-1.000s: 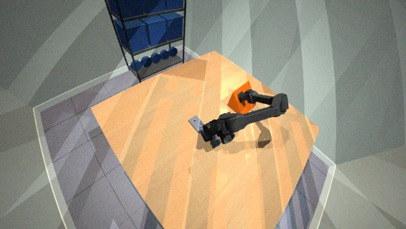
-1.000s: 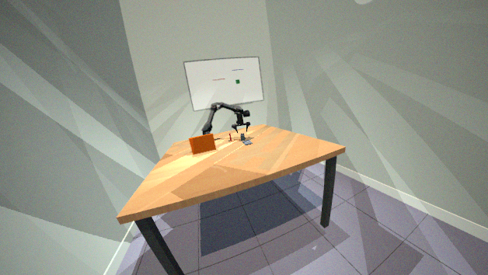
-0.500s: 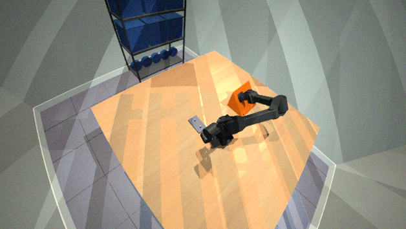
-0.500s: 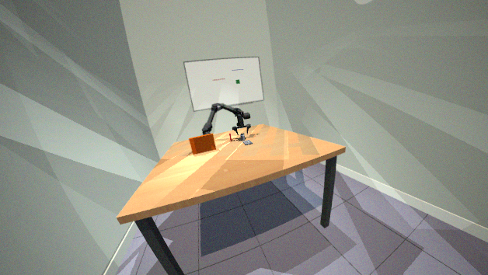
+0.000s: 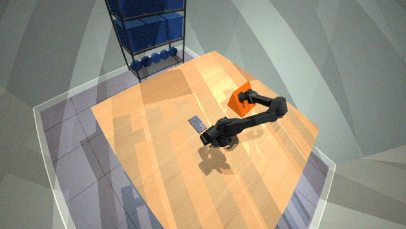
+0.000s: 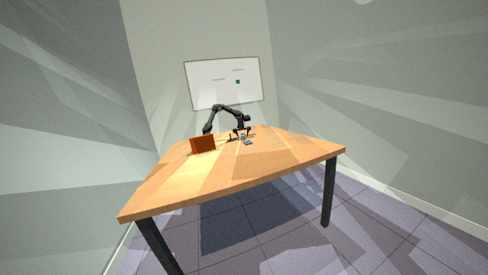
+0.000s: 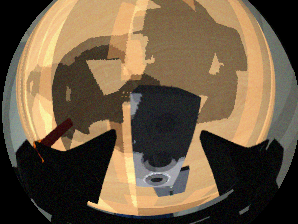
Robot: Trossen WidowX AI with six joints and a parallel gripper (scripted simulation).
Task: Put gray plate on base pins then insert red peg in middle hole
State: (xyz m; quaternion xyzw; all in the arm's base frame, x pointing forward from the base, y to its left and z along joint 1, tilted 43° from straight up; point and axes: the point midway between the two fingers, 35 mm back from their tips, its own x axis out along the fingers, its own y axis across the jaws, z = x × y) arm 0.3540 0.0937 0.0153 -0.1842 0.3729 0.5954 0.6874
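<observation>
Right now the gray plate is 2 cm above my gripper tip. The rest, counted from my gripper tip: red peg (12 cm behind, 4 cm to the left, 2 cm above); then base (1 cm behind, 15 cm to the right, 1 cm below).
</observation>
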